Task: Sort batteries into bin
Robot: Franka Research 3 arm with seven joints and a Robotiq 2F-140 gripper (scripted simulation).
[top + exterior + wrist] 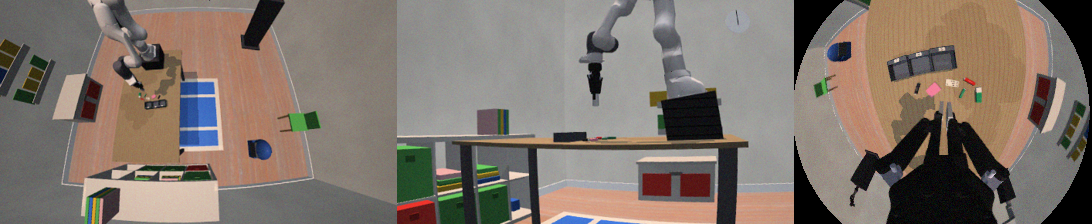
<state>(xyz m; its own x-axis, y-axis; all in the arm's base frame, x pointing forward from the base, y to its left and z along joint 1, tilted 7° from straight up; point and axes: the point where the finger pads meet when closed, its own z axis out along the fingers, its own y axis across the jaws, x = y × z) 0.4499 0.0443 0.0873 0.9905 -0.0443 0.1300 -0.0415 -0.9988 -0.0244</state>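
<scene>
Right now my hand is 100 mm short of the tray, 100 mm to the right of it and 200 mm above it. The rest, counted from my hand: pink block (10 mm behind, 50 mm to the left, 210 mm below); then white spotted tile (30 mm ahead, 30 mm to the right, 210 mm below); then green battery (10 mm behind, 70 mm to the right, 210 mm below).
</scene>
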